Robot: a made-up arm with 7 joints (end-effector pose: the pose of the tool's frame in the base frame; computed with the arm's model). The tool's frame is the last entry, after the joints. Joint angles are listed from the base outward.
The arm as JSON. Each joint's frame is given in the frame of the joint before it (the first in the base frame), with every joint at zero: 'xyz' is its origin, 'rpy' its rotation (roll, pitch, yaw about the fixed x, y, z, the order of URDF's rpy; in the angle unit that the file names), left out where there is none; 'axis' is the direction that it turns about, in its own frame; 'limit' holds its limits. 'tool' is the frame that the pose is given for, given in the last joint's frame.
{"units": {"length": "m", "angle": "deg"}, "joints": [
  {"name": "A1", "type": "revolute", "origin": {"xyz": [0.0, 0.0, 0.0], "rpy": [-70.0, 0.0, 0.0]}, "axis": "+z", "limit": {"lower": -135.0, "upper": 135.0}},
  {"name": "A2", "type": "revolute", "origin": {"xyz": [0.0, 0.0, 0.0], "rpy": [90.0, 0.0, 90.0]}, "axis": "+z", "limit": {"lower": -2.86, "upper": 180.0}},
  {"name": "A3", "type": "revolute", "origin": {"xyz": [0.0, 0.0, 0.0], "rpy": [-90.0, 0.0, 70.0]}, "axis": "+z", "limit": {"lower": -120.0, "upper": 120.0}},
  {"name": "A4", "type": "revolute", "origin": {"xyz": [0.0, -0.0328, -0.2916], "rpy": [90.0, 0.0, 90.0]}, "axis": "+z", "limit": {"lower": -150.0, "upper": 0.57}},
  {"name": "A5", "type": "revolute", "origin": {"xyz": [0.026, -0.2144, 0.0], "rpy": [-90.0, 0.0, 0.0]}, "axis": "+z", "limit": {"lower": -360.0, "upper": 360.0}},
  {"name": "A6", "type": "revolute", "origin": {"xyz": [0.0, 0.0, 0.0], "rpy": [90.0, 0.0, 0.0]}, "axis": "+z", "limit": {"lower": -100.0, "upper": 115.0}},
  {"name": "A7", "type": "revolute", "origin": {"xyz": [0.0, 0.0, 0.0], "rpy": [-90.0, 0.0, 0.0]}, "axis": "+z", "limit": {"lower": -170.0, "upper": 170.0}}
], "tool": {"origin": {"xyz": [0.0, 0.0, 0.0], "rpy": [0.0, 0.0, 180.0]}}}
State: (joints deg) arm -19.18 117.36 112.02 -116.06 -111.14 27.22 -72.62
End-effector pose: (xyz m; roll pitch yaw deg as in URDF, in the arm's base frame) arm -0.1647 0.1098 0.2562 88.37 -43.06 130.26
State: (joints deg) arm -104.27 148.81 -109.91 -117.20 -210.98 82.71 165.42
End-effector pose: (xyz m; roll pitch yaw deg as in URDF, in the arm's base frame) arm 0.0552 0.3125 0.0407 49.77 15.79 -173.37
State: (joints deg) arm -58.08 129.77 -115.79 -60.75 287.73 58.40 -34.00
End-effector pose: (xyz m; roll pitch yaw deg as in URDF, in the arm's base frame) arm -0.0190 0.4621 0.0678 -119.57 15.60 119.53
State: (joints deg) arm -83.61 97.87 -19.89 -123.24 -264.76 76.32 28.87
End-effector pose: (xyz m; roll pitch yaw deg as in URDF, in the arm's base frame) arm 0.1394 0.0968 0.2466 34.28 -60.46 -55.84
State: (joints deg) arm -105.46 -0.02 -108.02 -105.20 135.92 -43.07 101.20
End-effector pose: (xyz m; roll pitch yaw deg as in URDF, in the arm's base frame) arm 0.1789 -0.2806 -0.1337 -75.61 45.69 4.20
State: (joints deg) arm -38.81 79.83 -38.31 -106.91 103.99 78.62 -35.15
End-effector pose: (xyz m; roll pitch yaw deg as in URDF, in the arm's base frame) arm 0.3126 0.1624 -0.0274 -9.79 -18.96 -66.94
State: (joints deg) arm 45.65 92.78 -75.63 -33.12 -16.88 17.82 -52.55
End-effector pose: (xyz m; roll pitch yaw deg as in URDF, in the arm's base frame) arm -0.1653 0.4716 -0.0477 -81.02 -6.21 -165.62
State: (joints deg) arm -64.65 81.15 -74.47 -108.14 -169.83 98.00 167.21
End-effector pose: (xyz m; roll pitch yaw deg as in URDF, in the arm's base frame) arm 0.3234 0.1261 -0.0400 101.10 -2.90 131.18
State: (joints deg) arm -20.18 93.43 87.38 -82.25 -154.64 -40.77 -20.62
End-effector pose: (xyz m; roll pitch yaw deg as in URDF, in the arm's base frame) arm -0.0354 0.3327 0.2577 175.73 39.21 70.41
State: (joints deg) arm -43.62 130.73 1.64 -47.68 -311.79 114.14 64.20
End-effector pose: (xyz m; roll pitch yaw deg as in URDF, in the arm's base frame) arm 0.0114 0.3163 0.3704 -31.43 -33.47 145.43
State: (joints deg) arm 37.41 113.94 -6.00 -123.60 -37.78 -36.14 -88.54
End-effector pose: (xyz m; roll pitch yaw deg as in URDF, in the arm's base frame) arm 0.1722 0.2334 -0.0688 10.28 32.26 110.69
